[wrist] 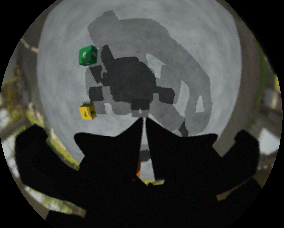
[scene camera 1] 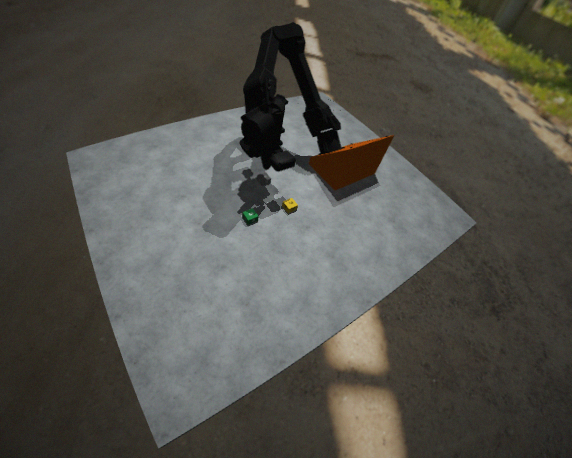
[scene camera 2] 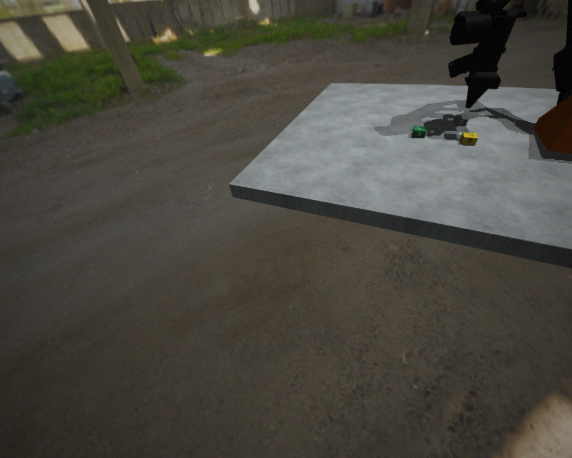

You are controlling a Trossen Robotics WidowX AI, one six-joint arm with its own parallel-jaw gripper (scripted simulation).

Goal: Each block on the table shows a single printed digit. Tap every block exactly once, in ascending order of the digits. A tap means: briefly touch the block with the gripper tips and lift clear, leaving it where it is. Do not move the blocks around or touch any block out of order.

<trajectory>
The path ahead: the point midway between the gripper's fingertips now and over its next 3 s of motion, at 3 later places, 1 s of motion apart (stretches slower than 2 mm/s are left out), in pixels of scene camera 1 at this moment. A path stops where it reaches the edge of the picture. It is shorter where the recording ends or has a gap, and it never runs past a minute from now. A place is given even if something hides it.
My gripper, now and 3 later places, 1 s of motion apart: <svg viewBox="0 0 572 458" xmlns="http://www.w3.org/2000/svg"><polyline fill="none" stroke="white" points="265,168 265,170 253,185 250,212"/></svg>
</trajectory>
